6 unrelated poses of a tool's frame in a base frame.
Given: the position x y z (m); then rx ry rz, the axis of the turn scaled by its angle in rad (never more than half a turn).
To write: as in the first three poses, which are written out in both.
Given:
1: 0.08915 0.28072 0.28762 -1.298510 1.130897 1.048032
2: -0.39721 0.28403 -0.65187 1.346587 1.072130 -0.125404
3: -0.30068 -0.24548 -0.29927 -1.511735 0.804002 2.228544
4: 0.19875 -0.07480 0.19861 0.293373 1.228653 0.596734
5: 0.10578 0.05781 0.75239 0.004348 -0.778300 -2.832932
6: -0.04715 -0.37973 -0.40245 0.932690 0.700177 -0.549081
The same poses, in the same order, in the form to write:
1:
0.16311 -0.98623 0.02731
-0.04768 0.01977 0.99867
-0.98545 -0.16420 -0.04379
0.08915 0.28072 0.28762

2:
0.54839 0.63135 0.54833
0.48777 0.29110 -0.82301
-0.67923 0.71879 -0.14832
-0.39721 0.28403 -0.65187

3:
-0.38267 -0.55729 -0.73688
-0.04154 -0.78641 0.61631
-0.92295 0.26645 0.27779
-0.30068 -0.24548 -0.29927

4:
0.20935 -0.26795 0.94041
0.57346 0.81262 0.10388
-0.79203 0.51755 0.32378
0.19875 -0.07480 0.19861

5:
-0.97932 0.19428 -0.05641
-0.19583 -0.84042 0.50532
0.05076 0.50592 0.86108
0.10578 0.05781 0.75239

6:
0.65600 0.69290 0.29925
-0.12542 0.49104 -0.86206
-0.74427 0.52798 0.40903
-0.04715 -0.37973 -0.40245

